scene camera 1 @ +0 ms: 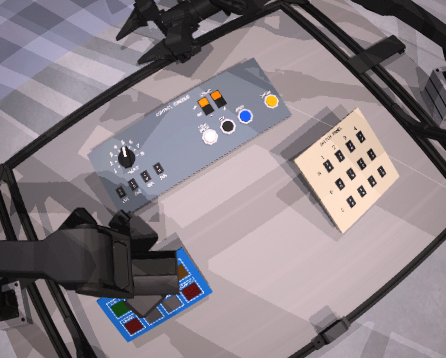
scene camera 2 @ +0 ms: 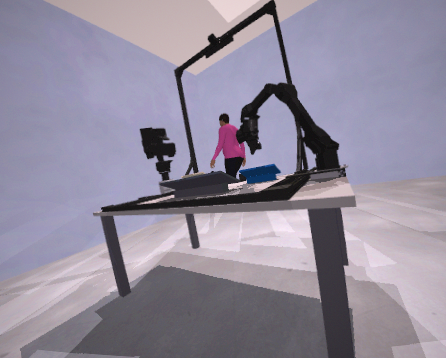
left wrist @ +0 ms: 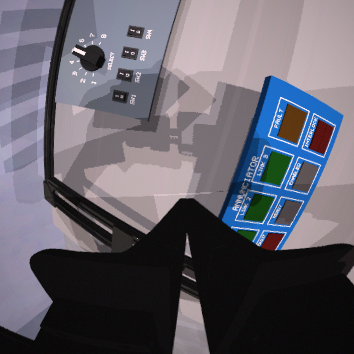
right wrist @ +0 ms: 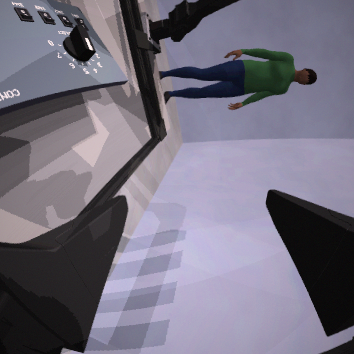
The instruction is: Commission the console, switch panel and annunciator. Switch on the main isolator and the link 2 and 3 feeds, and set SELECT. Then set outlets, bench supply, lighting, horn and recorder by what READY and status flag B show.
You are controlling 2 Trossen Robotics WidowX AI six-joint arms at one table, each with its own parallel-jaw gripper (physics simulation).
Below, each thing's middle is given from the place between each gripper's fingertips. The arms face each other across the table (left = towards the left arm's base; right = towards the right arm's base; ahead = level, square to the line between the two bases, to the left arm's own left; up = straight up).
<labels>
Now: the SELECT knob (right wrist: 78,44) 210 mm ahead of my left hand, 70 mm to the right of it and 60 mm below it.
The SELECT knob is 15 cm behind my right hand, 13 cm below it and 8 cm to the left of it.
</labels>
